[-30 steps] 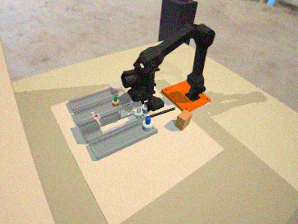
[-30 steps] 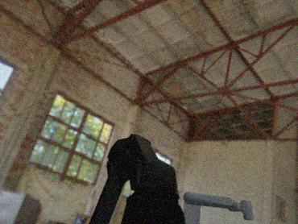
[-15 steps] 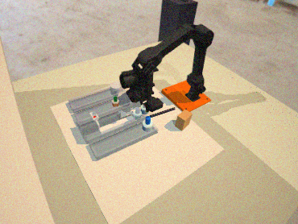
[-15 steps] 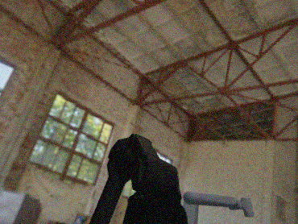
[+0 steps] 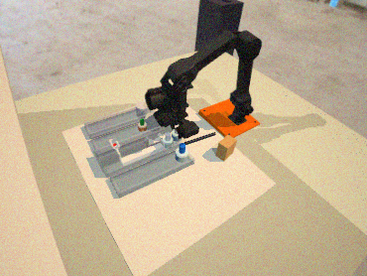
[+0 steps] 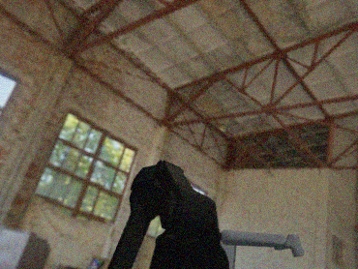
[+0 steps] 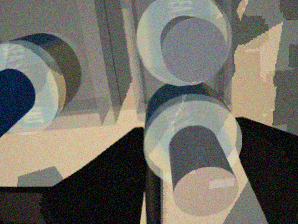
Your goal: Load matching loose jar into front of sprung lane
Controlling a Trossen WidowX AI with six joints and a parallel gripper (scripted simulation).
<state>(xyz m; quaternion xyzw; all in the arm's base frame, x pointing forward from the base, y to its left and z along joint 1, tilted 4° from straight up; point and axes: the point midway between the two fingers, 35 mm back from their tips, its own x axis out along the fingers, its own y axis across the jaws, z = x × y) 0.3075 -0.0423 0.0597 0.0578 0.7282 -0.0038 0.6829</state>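
Right now my gripper tip is 90 mm past the thin black strip, 30 mm to the right of it and 40 mm above it. The rest, counted from my gripper tip: sprung lane 170 mm ahead, 40 mm to the right, 30 mm below.
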